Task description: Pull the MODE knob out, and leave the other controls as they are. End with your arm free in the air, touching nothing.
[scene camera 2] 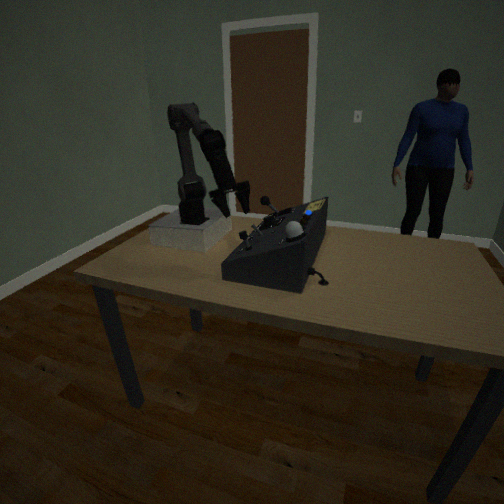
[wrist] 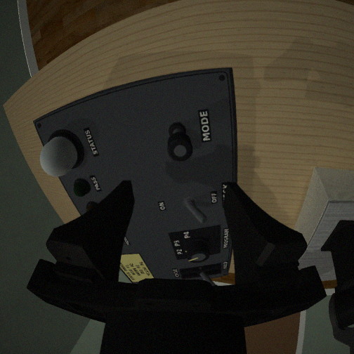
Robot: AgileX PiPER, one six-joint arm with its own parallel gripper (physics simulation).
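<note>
The MODE knob [scene camera 2: 243, 234] [wrist: 180, 147] is black. Its round head stands off the dark sloped control panel [scene camera 2: 270, 265] [wrist: 135, 110] on a narrower stem, beside the MODE label [wrist: 205, 125]. My gripper [scene camera 2: 237, 214] [wrist: 178, 192] is open, with its fingers wide apart and no thing between them. It hangs in the air above the panel, apart from the knob. In the wrist view the knob shows beyond the fingertips. A toggle switch [wrist: 195, 210] between the ON and OFF labels and the PROGRAM dial [wrist: 199, 256] show between and below the fingers.
A white STATUS dome [scene camera 2: 294, 230] [wrist: 59, 156] and a dark green PASS light [wrist: 81, 187] are on the panel. A black ball-ended lever [scene camera 2: 265, 200] rises at its far side. A blue light [scene camera 2: 308, 213] shows. A black cable [scene camera 2: 320, 276] lies beside the panel. A person [scene camera 2: 436, 135] stands beyond the table [scene camera 2: 400, 290].
</note>
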